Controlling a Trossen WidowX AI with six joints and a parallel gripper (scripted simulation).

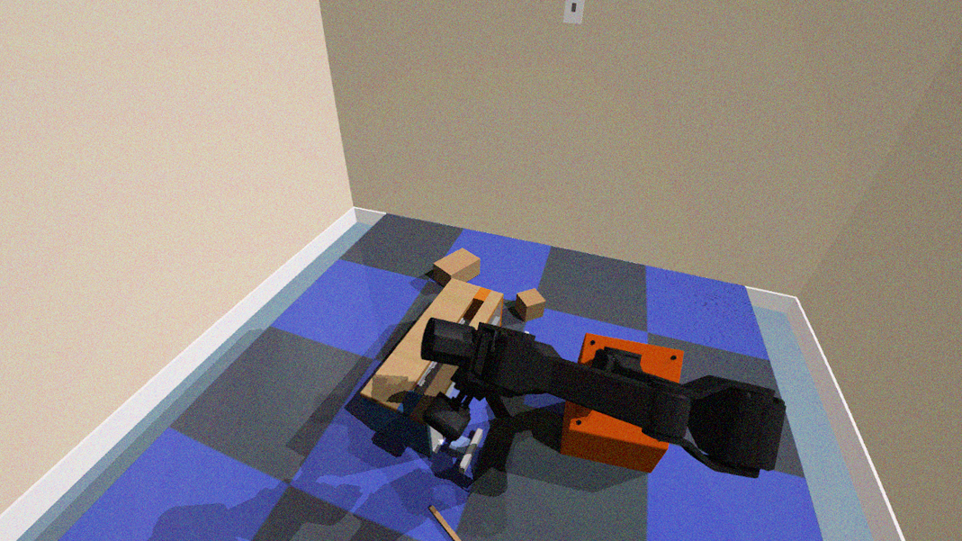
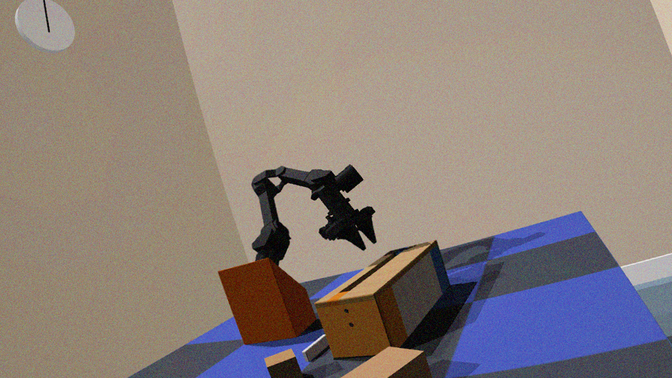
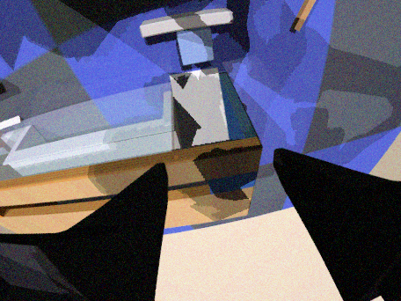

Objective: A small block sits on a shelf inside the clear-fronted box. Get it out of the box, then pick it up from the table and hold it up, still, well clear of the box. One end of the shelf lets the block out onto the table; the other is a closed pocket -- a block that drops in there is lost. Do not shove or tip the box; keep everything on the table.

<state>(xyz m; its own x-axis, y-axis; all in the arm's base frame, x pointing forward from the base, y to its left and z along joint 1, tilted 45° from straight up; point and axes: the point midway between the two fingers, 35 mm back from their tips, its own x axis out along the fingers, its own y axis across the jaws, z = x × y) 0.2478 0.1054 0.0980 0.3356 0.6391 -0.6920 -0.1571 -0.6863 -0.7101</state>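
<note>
My gripper tip is now 150 mm above the dark grey-blue block and 10 mm past it. The rest, counted from my gripper tip: thin wooden stick (170 mm to the left, 160 mm below, 80 mm behind); then box (160 mm to the right, 100 mm below, 50 mm ahead); then tan cube (440 mm to the right, 130 mm below, 60 mm behind).
</note>
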